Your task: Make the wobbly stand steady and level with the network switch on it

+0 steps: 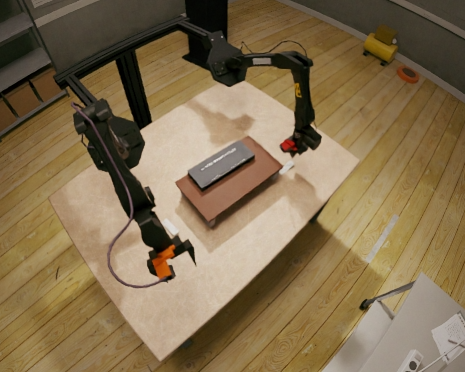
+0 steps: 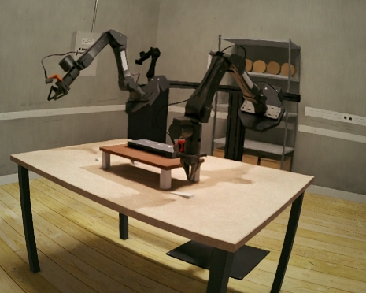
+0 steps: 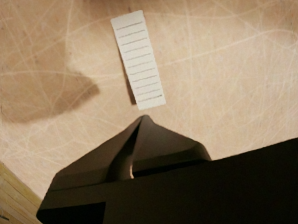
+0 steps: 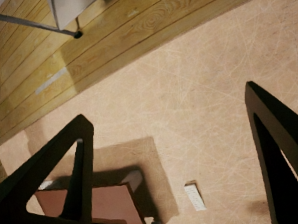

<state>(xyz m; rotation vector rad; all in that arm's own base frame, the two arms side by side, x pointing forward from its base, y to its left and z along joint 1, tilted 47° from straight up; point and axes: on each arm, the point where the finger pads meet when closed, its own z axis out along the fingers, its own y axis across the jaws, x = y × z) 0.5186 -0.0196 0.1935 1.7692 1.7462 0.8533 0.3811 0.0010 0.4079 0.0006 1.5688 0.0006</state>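
The white wedge is 7 cm below my left hand, 3 cm to the right of it and 1 cm behind it. Also, from my left hand: brown stand (28 cm to the right, 15 cm behind, 3 cm below); then network switch (27 cm to the right, 21 cm behind, 4 cm above).
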